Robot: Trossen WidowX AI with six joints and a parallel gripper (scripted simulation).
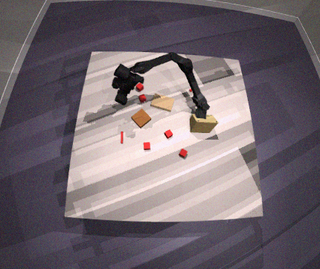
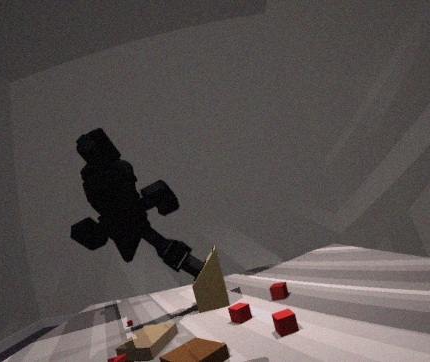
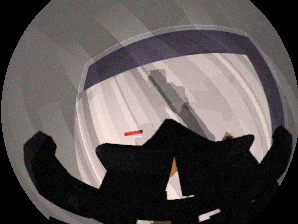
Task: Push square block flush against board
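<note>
Right now the square block is 230 mm below my gripper tip, 140 mm behind it and 10 mm to the left of it. From my gripper tip the other things lie so: thin red stick (240 mm below, 170 mm to the left, 30 mm behind); pale tan board (260 mm behind, 230 mm below, 140 mm to the right).
</note>
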